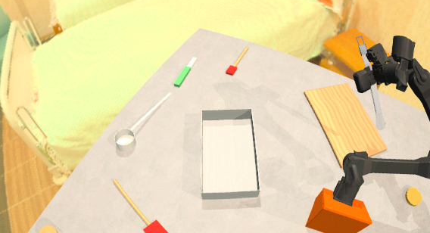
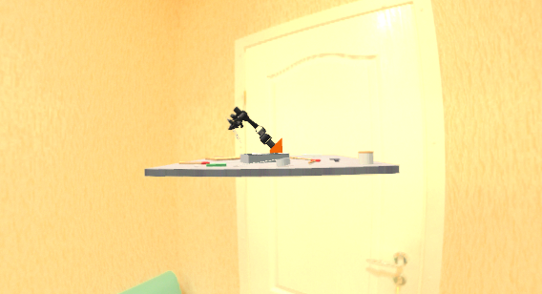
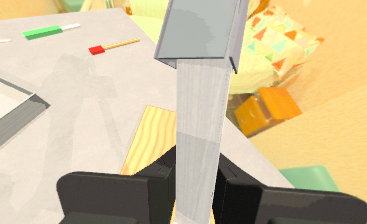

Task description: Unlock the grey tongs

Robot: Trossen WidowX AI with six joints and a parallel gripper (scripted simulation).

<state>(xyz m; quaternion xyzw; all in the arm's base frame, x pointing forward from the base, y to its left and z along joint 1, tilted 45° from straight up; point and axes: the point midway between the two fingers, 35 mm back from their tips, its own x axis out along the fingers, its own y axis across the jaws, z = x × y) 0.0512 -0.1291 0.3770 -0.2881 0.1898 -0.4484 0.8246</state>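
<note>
Right now my gripper tip is 10 mm past the wooden board and 250 mm above it. Also, from my gripper tip: roasting tin 310 mm ahead, 360 mm to the left, 230 mm below.
</note>
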